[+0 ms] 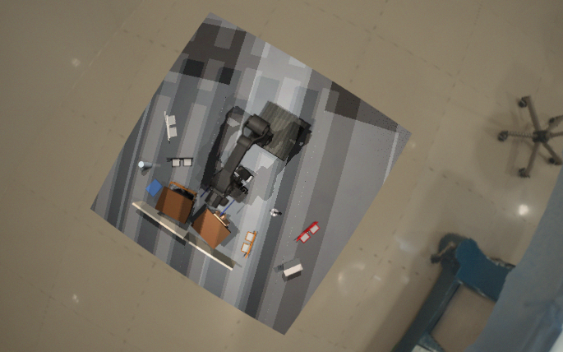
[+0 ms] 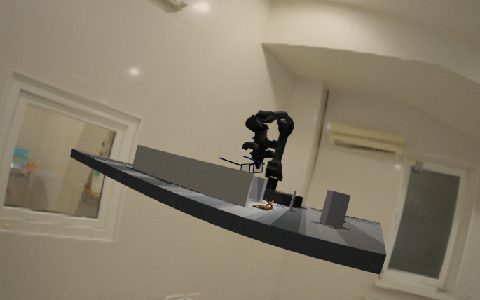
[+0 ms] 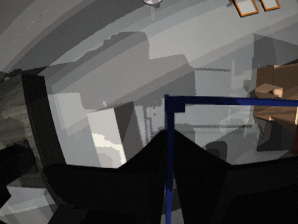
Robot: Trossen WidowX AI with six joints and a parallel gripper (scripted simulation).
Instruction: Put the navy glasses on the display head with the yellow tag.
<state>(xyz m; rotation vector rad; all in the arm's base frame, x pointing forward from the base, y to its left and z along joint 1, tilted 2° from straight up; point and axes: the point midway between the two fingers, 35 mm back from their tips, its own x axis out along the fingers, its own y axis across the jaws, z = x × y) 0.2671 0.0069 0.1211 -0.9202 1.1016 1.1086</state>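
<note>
My gripper tip is now 40 mm short of the small post, 210 mm to the right of it and 120 mm above it. From my gripper tip the other things lie so: pale bar: 350 mm ahead, 150 mm to the right, 90 mm below; head: 200 mm ahead, 240 mm to the right, 90 mm below; blue tag: 230 mm ahead, 420 mm to the right, 140 mm below.
</note>
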